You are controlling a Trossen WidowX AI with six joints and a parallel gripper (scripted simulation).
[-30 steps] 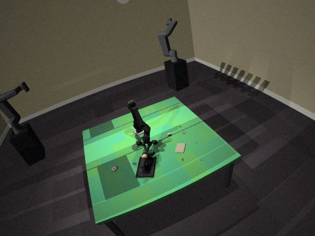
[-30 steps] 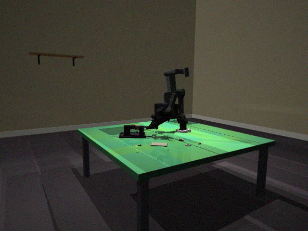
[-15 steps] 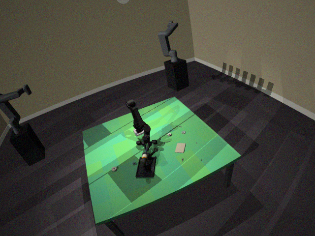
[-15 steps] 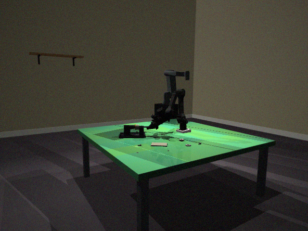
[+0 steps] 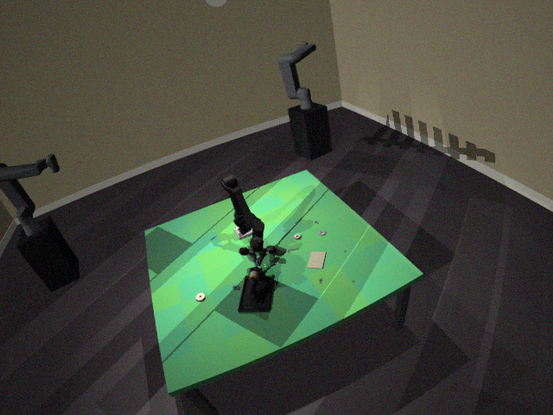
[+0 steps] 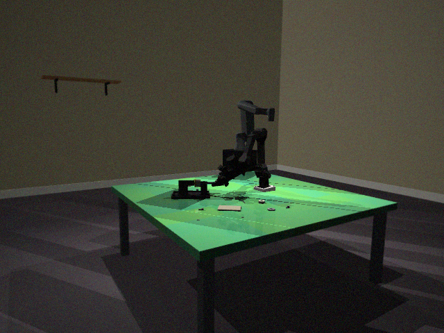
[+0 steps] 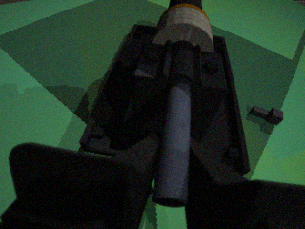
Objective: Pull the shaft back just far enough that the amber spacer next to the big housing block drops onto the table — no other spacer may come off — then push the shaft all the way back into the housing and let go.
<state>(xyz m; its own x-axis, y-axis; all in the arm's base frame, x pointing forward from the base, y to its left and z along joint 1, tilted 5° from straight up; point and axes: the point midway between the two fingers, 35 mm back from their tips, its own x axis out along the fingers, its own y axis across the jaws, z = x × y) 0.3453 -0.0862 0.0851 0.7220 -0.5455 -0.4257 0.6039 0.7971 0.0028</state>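
My gripper tip is 30 mm short of the shaft, 20 mm to the left of it and 20 mm below it. From my gripper tip the other things lie so: white spacer (60 mm ahead, 40 mm to the right, 20 mm above); amber spacer (80 mm ahead, 60 mm to the right, 20 mm above); dark two-part piece (150 mm to the right, 60 mm below).
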